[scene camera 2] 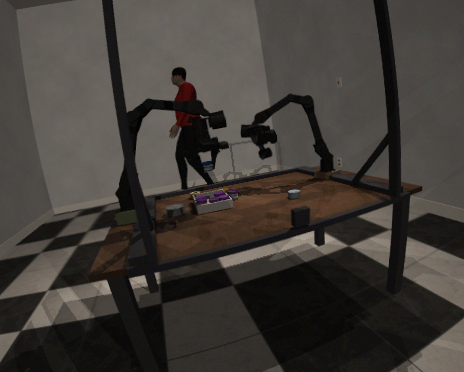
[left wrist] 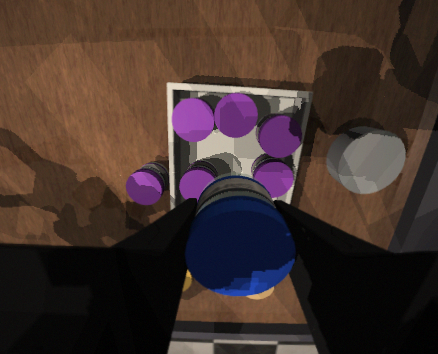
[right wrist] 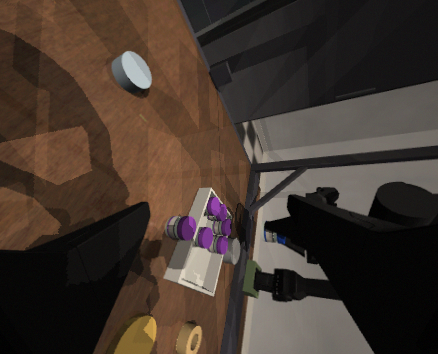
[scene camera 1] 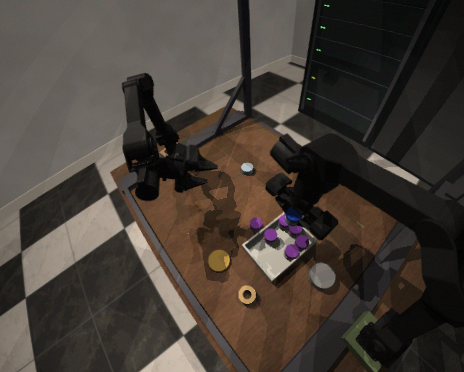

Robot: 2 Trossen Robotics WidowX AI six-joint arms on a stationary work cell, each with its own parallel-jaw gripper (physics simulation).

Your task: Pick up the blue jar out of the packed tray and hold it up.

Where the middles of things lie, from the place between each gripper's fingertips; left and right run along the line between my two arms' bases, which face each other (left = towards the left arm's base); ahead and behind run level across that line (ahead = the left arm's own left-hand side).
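Labels:
Here is the blue jar (left wrist: 239,244), 1 cm above my left hand. Counting from my left hand still, I find the grey cylinder (left wrist: 364,160) 16 cm to the left, 2 cm ahead and 14 cm below, while the white tray (right wrist: 177,264) is 3 cm ahead and 14 cm below. The pale blue cylinder (right wrist: 131,72) is 31 cm to the right of my left hand, 12 cm behind it and 14 cm below it. Going by its middle, the grey cylinder is nearer to my left hand than to my right hand.
From my right hand, the pale blue cylinder is 5 cm to the right, 19 cm behind and 17 cm below. The grey cylinder is 42 cm to the left of my right hand, 6 cm behind it and 17 cm below it. As for the blue jar, it is 26 cm to the left of my right hand, 7 cm behind it and 2 cm below it; the white tray is 26 cm to the left of that same right hand, 4 cm behind it and 17 cm below it. Going by its middle, the blue jar is nearer to my left hand than to my right hand.

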